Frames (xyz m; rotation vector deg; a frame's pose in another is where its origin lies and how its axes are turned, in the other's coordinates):
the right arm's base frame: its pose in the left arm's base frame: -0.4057 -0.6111 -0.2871 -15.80 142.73 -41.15
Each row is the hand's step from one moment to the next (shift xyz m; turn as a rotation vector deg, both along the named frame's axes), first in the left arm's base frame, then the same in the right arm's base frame.
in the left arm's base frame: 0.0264 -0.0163 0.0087 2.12 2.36 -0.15
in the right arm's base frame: -0.0206 -0.0196 0.0151 -2.49 1.96 0.23
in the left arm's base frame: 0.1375 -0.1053 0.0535 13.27 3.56 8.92
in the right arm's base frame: -0.1040 -0.1239 0.0818 -16.17 -2.50 -0.79
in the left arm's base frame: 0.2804 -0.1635 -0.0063 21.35 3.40 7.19
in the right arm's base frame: -0.1791 -0.1470 0.2274 -22.15 -2.08 4.89
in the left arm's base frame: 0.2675 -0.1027 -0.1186 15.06 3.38 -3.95
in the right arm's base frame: -0.1396 -0.0344 0.2748 -12.05 4.26 9.51
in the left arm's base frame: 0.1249 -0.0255 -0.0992 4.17 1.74 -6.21
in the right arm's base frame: -0.0536 0.0266 0.1500 -1.39 4.63 5.96
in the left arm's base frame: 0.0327 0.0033 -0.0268 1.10 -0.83 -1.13
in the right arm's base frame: -0.0170 0.0158 0.0355 -0.16 -0.13 1.77
